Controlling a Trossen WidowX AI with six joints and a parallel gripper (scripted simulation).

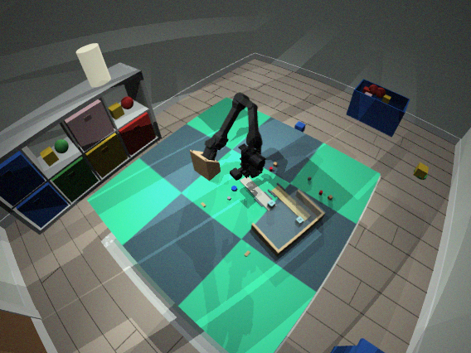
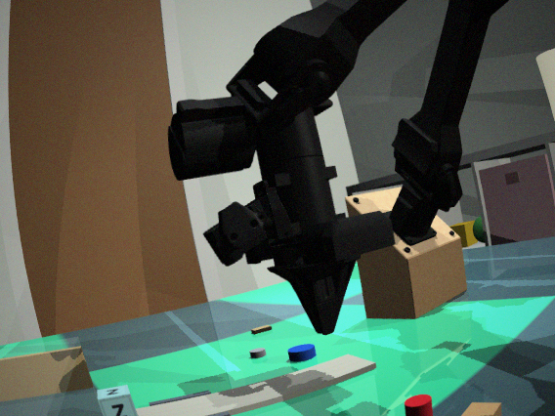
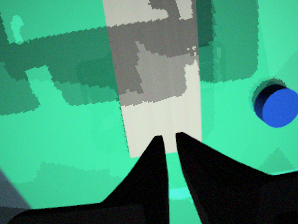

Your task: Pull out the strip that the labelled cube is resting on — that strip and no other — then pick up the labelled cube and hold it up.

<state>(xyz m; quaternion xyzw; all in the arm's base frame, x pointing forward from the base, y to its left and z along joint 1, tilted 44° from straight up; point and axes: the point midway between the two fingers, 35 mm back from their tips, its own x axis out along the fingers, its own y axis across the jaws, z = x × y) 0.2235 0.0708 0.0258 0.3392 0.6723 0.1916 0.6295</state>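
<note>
My gripper tip is 90 mm short of the strip, 20 mm to the left of it and 40 mm above it. The rest, counted from my gripper tip: blue disc: 30 mm behind, 80 mm to the right, 40 mm below.
</note>
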